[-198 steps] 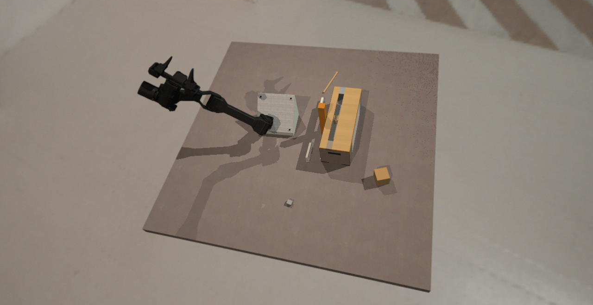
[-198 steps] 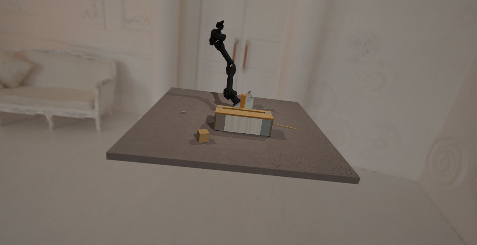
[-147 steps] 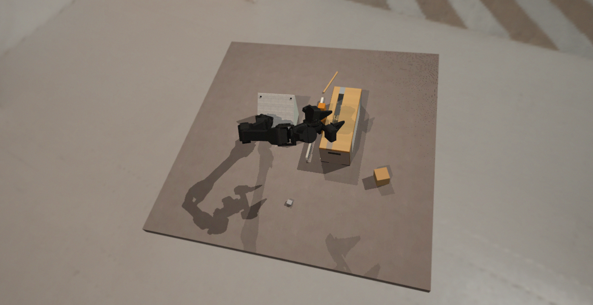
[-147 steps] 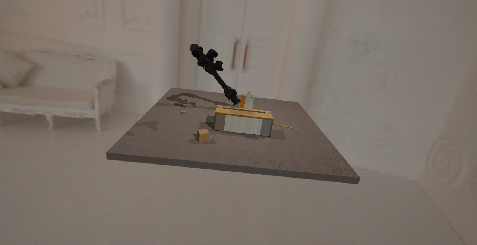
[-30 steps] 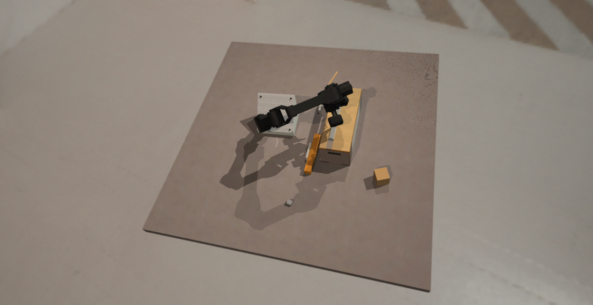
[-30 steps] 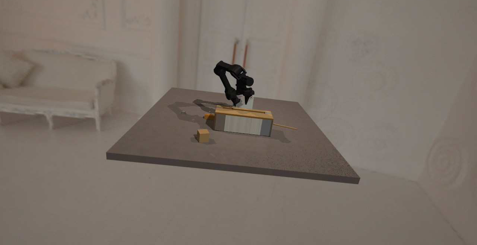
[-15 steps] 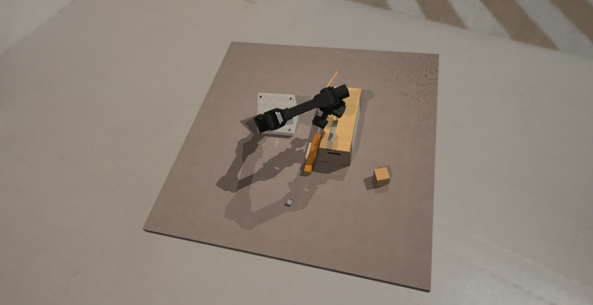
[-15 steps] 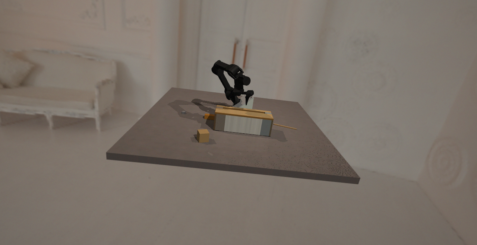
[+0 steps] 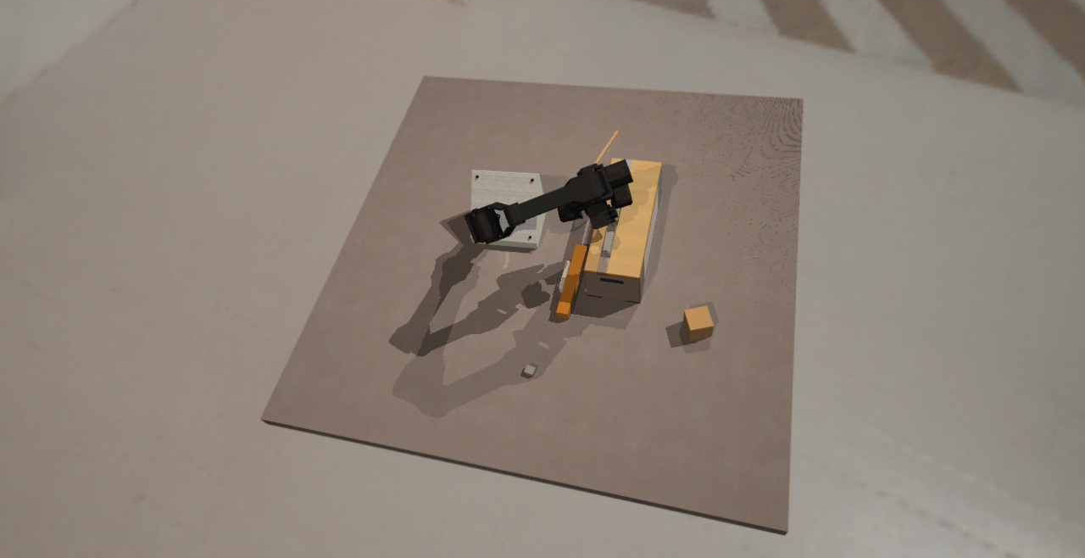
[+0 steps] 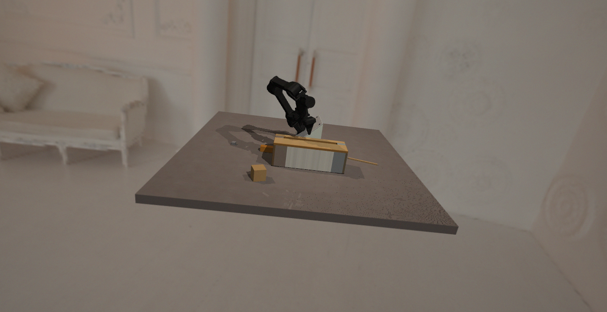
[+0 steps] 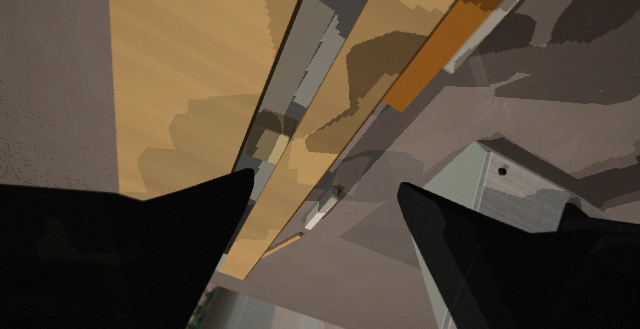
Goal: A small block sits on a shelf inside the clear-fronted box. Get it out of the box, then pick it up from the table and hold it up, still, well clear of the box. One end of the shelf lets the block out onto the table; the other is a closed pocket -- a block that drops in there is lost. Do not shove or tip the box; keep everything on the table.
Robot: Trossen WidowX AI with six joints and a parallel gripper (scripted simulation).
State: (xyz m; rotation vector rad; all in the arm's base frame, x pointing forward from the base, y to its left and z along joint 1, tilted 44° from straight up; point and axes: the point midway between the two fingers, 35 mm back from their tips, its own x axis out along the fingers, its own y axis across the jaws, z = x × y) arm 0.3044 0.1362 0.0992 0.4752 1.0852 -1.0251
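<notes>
The wooden box lies 90 mm below my gripper tip, 30 mm to the left of it and 30 mm ahead of it. The rest, counted from my gripper tip: orange bar (140 mm to the right, 140 mm below, 40 mm behind); orange cube (310 mm ahead, 190 mm to the right, 130 mm below); thin wooden stick (350 mm to the left, 150 mm below, 90 mm behind).
</notes>
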